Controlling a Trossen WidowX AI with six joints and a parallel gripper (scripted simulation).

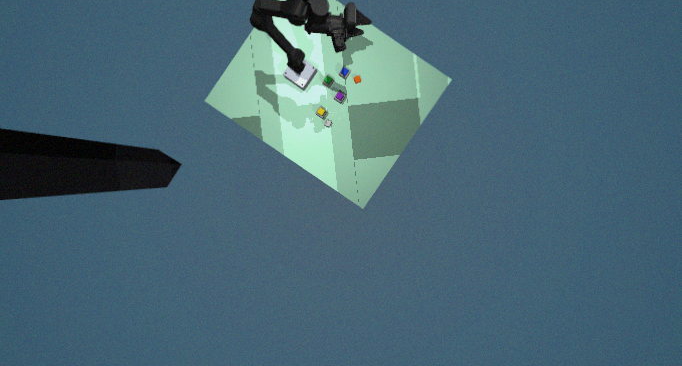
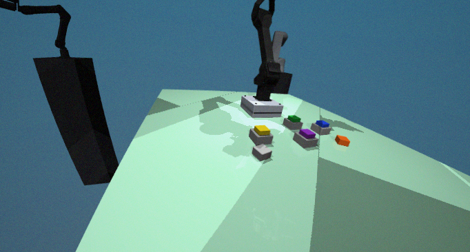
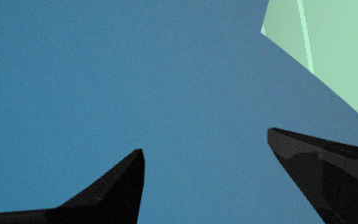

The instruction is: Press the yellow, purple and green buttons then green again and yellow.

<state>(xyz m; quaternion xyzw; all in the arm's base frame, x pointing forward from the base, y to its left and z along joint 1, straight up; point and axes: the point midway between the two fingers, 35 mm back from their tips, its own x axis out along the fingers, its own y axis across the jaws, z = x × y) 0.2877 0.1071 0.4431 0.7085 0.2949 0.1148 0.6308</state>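
The yellow button is 460 mm below my gripper tip, 260 mm to the right of it and 80 mm behind it. From my gripper tip the other things lie so: orange block 480 mm below, 10 mm to the left, 10 mm behind; purple button 460 mm below, 130 mm to the right, 40 mm behind; blue button 460 mm below, 90 mm behind.
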